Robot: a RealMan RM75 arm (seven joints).
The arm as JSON. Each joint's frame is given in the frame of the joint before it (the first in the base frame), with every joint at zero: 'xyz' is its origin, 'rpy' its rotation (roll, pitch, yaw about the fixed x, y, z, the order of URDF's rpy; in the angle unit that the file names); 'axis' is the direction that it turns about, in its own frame. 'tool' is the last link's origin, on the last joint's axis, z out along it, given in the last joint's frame.
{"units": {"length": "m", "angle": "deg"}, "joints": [
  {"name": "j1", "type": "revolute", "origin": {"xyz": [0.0, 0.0, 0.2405], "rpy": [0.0, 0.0, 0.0]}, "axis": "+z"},
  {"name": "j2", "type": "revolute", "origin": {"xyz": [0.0, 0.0, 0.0], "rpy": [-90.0, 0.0, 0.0]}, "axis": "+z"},
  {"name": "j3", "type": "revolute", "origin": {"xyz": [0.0, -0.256, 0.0], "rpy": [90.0, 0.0, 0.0]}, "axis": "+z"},
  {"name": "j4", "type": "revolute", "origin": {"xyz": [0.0, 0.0, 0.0], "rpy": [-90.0, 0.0, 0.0]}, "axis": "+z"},
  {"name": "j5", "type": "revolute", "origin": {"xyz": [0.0, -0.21, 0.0], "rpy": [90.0, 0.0, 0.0]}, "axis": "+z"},
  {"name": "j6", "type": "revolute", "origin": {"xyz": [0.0, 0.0, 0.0], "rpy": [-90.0, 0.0, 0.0]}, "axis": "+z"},
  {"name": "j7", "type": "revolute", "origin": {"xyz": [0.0, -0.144, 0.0], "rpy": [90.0, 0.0, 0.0]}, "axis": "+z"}
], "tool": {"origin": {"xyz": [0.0, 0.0, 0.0], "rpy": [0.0, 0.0, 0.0]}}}
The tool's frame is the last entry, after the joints.
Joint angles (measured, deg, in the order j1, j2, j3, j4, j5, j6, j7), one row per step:
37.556 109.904 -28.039 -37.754 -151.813 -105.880 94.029
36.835 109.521 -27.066 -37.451 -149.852 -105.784 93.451
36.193 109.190 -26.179 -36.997 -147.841 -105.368 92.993
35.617 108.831 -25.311 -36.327 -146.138 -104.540 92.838
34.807 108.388 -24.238 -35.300 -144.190 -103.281 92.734
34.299 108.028 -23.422 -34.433 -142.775 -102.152 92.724
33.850 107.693 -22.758 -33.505 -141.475 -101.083 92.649
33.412 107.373 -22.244 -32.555 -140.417 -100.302 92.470
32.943 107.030 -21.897 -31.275 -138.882 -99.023 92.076
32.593 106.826 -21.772 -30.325 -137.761 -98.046 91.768
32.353 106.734 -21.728 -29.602 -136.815 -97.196 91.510
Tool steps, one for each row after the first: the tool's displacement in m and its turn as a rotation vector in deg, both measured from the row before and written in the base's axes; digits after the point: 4 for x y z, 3 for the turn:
0.0013 -0.0002 0.0031 1.985 1.921 -0.133
0.0011 0.0005 0.0025 2.128 1.810 -0.213
0.0022 0.0010 0.0022 2.150 1.413 -0.670
0.0040 0.0006 0.0023 2.651 1.585 -1.207
0.0030 0.0011 0.0019 2.080 1.074 -0.997
0.0027 0.0009 0.0014 1.814 0.979 -0.895
0.0026 -0.0001 0.0009 1.330 0.895 -0.750
0.0029 0.0007 0.0002 1.754 0.974 -0.726
0.0021 0.0004 -0.0003 1.187 0.645 -0.539
0.0014 0.0006 -0.0007 0.976 0.497 -0.391

